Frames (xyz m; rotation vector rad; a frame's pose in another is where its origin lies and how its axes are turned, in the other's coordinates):
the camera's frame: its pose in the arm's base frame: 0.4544 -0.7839 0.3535 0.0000 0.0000 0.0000
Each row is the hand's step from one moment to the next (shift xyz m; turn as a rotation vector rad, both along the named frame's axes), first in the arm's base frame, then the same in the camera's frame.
Working: the arm's base frame: its pose in the camera's frame: -0.4544 0.7839 -0.3535 0.0000 0.0000 0.0000

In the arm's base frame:
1: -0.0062 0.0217 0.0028 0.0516 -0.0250 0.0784
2: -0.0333 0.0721 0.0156 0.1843 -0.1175 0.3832
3: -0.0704 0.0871 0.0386 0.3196 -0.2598 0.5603
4: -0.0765 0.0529 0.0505 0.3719 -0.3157 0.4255
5: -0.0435 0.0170 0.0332 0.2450 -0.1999 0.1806
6: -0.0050 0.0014 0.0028 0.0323 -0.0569 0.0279
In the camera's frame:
1: -0.0062 0.0217 0.0028 0.0516 -0.0250 0.0784
2: -0.0333 0.0721 0.0156 0.1843 -0.1175 0.3832
3: -0.0704 0.0871 0.0386 0.3196 -0.2598 0.5603
4: -0.0765 0.0529 0.0505 0.3719 -0.3157 0.4255
5: -0.0435 0.0170 0.0332 0.2450 -0.1999 0.1806
6: -0.0050 0.0014 0.0028 0.0323 -0.0569 0.0279

